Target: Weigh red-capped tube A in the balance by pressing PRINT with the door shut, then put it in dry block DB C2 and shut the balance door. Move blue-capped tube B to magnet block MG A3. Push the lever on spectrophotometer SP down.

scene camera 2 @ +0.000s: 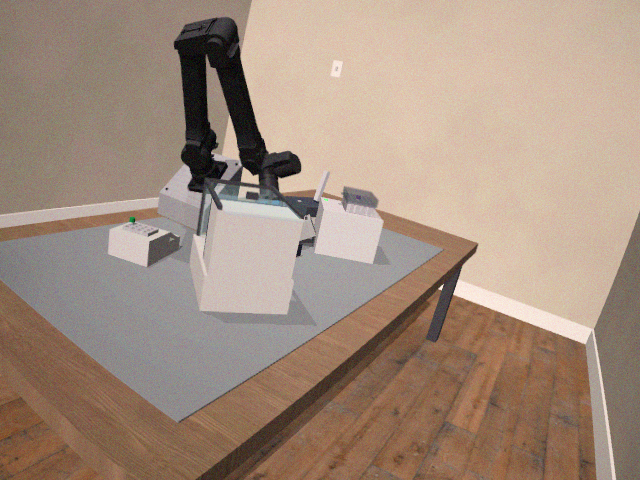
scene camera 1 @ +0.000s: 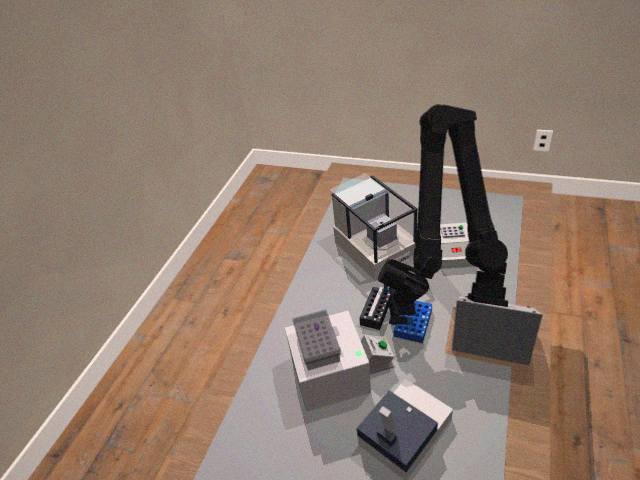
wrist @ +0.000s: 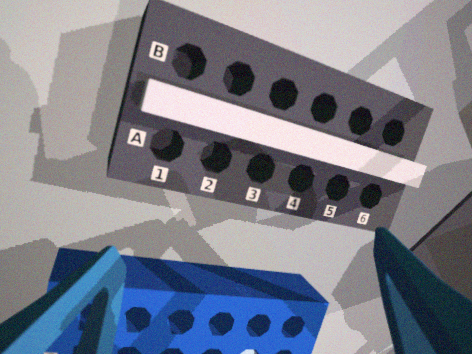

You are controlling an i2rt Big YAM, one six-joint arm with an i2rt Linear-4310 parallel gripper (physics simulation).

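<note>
My gripper [scene camera 1: 393, 304] [wrist: 240, 248] is open and empty above the blue rack [scene camera 1: 412, 330] [wrist: 225, 300] and the dark block [scene camera 1: 372, 323] [wrist: 280, 130] with rows A and B and a white strip. All holes in view in the dark block look empty. A pale tube top [wrist: 248, 352] shows at the lower edge of the wrist view; its cap is out of sight. Neither the red nor the blue cap shows clearly. The balance [scene camera 1: 356, 250] [scene camera 2: 250, 258] has its handled top panel [scene camera 1: 360, 192] slid back. A dark slab device [scene camera 1: 410, 431] has an upright pale lever [scene camera 1: 388, 422].
A white box [scene camera 1: 333, 384] [scene camera 2: 347, 232] carries a grey holed block [scene camera 1: 318, 338] with a raised lid. A small box [scene camera 1: 379, 356] with a green button stands beside it. A keypad box [scene camera 1: 447, 251] [scene camera 2: 126, 245] stands near the balance. The arm's base sits beside the blue rack.
</note>
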